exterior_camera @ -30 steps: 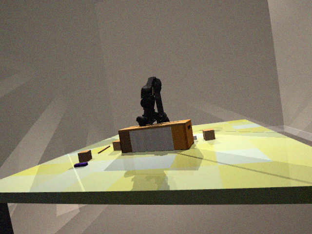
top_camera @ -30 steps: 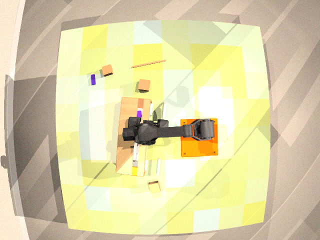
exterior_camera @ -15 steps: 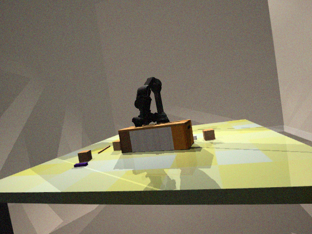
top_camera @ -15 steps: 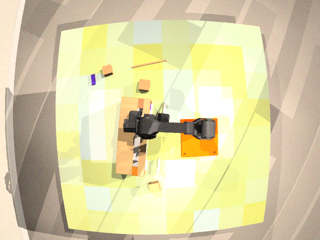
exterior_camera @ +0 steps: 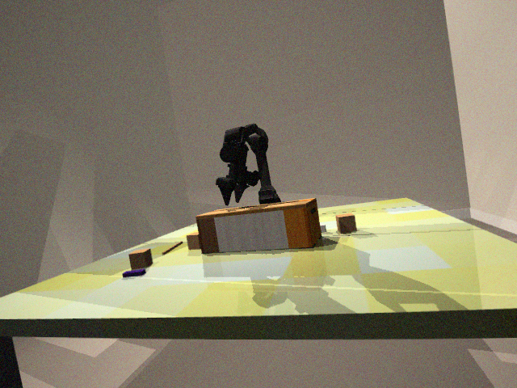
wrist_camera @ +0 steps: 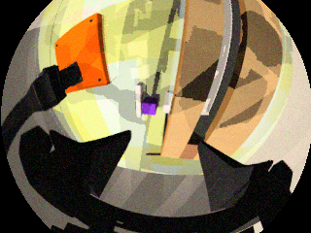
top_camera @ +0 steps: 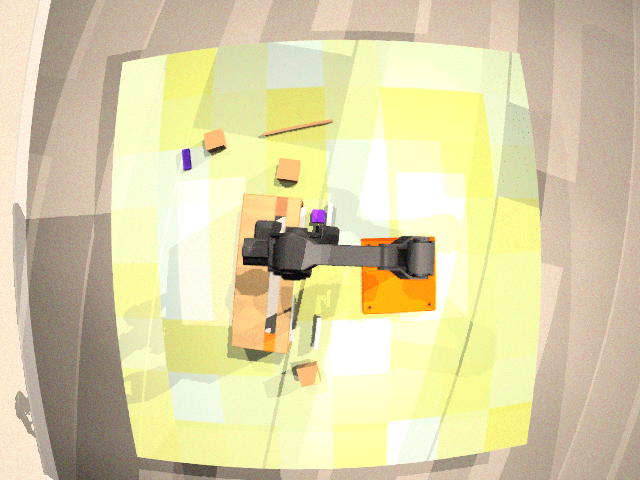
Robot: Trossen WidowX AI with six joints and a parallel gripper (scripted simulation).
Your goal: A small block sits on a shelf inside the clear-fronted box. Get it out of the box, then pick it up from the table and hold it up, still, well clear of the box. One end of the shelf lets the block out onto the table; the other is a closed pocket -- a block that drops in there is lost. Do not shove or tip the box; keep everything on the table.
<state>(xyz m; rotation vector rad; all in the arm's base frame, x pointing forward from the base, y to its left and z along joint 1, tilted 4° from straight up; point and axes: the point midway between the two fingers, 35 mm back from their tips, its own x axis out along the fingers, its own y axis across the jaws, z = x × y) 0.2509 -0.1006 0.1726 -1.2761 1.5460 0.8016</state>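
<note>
My gripper tip is now 5 cm past the purple block, 2 cm to the left of it and 13 cm above it. Round my gripper tip: thin stick (3 cm behind, 28 cm to the right, 14 cm below); then box (6 cm ahead, 11 cm to the left, 8 cm below).
</note>
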